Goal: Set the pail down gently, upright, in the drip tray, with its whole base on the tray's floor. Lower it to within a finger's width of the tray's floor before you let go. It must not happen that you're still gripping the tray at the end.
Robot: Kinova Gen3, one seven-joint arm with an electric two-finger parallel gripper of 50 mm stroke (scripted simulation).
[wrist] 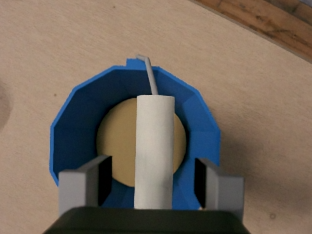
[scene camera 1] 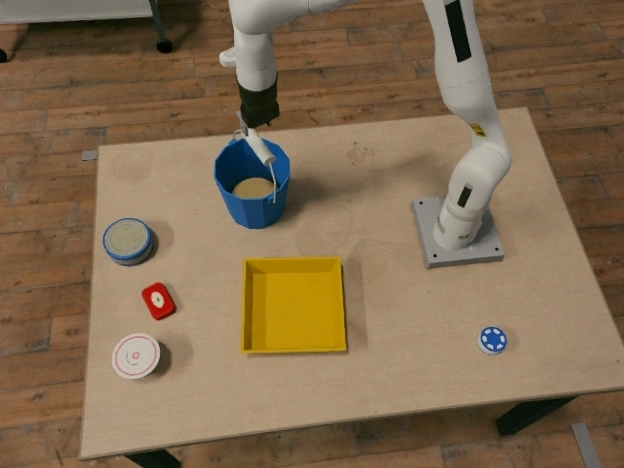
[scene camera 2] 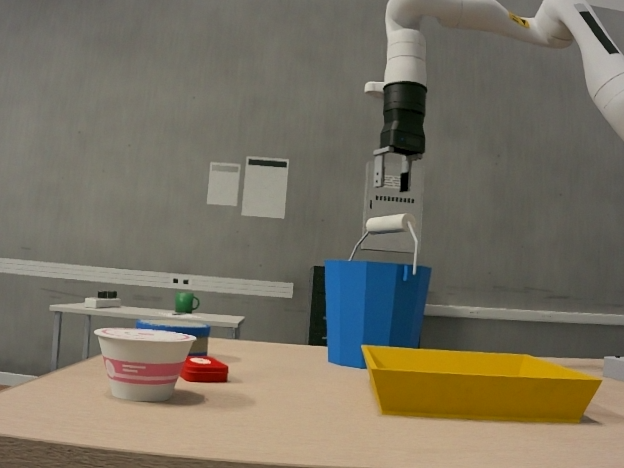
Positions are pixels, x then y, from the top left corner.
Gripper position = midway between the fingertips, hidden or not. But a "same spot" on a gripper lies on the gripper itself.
gripper: wrist 153, 174; scene camera 1; scene camera 2
yellow drip tray: scene camera 1 297, 302; scene camera 2 425, 392; not seen in the wrist view (out of frame)
blue-rimmed round tin: scene camera 1 128, 241; scene camera 2 199, 347; not seen in the wrist view (out of frame)
pink-and-white cup: scene camera 1; scene camera 2; not seen in the wrist view (out of frame)
same spot on pink-and-white cup: (scene camera 1: 135, 356) = (scene camera 2: 145, 334)
same spot on gripper: (scene camera 2: 379, 171) = (scene camera 1: 243, 128)
